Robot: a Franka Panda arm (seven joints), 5 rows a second.
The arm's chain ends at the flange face. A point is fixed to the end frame.
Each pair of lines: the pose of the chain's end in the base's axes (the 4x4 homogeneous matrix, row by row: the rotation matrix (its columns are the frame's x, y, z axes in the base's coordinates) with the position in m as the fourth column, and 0 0 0 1 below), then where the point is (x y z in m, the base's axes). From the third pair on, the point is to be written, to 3 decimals.
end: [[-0.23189 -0.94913 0.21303 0.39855], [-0.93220 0.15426 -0.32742 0.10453], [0.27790 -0.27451 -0.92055 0.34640], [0 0 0 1]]
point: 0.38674 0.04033 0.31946
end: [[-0.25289 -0.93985 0.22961 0.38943], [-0.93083 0.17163 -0.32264 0.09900], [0.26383 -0.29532 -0.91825 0.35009], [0 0 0 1]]
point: 0.37726 0.03523 0.32230
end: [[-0.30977 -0.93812 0.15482 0.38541], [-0.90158 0.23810 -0.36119 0.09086], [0.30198 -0.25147 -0.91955 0.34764], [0 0 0 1]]
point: 0.367 0.028 0.322
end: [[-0.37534 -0.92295 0.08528 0.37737], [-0.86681 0.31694 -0.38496 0.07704], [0.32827 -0.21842 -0.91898 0.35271], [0 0 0 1]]
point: 0.352 0.015 0.329
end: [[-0.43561 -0.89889 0.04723 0.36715], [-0.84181 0.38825 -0.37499 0.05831], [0.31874 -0.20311 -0.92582 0.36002], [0 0 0 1]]
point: 0.337 -0.001 0.336
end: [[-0.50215 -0.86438 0.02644 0.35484], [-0.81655 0.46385 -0.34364 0.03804], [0.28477 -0.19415 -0.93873 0.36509], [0 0 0 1]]
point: 0.321 -0.018 0.338
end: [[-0.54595 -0.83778 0.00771 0.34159], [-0.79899 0.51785 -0.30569 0.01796], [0.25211 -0.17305 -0.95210 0.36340], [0 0 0 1]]
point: 0.305 -0.035 0.335
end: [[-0.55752 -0.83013 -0.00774 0.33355], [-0.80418 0.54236 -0.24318 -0.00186], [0.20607 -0.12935 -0.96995 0.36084], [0 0 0 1]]
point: 0.295 -0.052 0.329
